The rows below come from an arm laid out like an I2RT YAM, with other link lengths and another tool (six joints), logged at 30 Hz.
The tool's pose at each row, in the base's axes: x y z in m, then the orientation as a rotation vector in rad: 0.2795, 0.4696, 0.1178, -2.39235, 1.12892, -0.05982; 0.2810, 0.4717, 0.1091, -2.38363, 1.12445, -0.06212; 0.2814, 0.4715, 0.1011, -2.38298, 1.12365, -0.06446; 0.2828, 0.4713, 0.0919, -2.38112, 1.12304, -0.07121; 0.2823, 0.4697, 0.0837, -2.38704, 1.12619, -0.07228; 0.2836, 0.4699, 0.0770, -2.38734, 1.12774, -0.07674; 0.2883, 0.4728, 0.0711, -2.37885, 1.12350, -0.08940; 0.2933, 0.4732, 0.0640, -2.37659, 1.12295, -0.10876; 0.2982, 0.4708, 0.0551, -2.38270, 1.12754, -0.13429; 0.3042, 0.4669, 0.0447, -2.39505, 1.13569, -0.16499
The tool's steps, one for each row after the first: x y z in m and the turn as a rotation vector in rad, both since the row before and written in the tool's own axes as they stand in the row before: 0.0009, 0.0017, 0.0089, 0.00956, -0.00259, -0.00046; 0.0017, 0.0035, 0.0070, 0.00149, 0.00107, -0.00073; 0.0026, 0.0033, 0.0083, 0.00371, 0.00365, -0.00104; 0.0022, 0.0050, 0.0064, -0.00579, 0.00349, -0.00012; 0.0018, 0.0020, 0.0063, 0.00048, 0.00351, 0.00007; 0.0019, -0.0022, 0.0076, 0.01220, 0.00438, -0.00224; 0.0041, -0.0004, 0.0077, 0.00745, 0.01187, -0.00321; 0.0062, 0.0021, 0.0081, 0.00010, 0.02006, -0.00393; 0.0081, 0.0028, 0.0093, -0.00534, 0.02638, -0.00478
